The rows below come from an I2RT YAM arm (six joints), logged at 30 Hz.
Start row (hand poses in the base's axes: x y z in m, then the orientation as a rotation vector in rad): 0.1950, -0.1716, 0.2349, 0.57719, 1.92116, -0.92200
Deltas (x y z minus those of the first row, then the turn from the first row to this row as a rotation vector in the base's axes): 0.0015, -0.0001, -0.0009, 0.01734, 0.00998, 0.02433; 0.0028, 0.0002, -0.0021, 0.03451, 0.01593, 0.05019; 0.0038, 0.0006, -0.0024, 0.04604, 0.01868, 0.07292; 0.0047, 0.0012, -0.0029, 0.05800, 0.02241, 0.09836; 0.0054, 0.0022, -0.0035, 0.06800, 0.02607, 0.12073; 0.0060, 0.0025, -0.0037, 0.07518, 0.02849, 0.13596; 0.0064, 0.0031, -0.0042, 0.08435, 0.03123, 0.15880
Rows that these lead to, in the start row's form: 0.1965, -0.1717, 0.2340, 0.55915, 1.94273, -0.89514; 0.1978, -0.1714, 0.2328, 0.54082, 1.96041, -0.86549; 0.1988, -0.1710, 0.2325, 0.52348, 1.97147, -0.84152; 0.1997, -0.1704, 0.2320, 0.50324, 1.98359, -0.81575; 0.2004, -0.1694, 0.2314, 0.48496, 1.99404, -0.79365; 0.2010, -0.1691, 0.2312, 0.47273, 2.00114, -0.77819; 0.2014, -0.1685, 0.2307, 0.45378, 2.00992, -0.75605
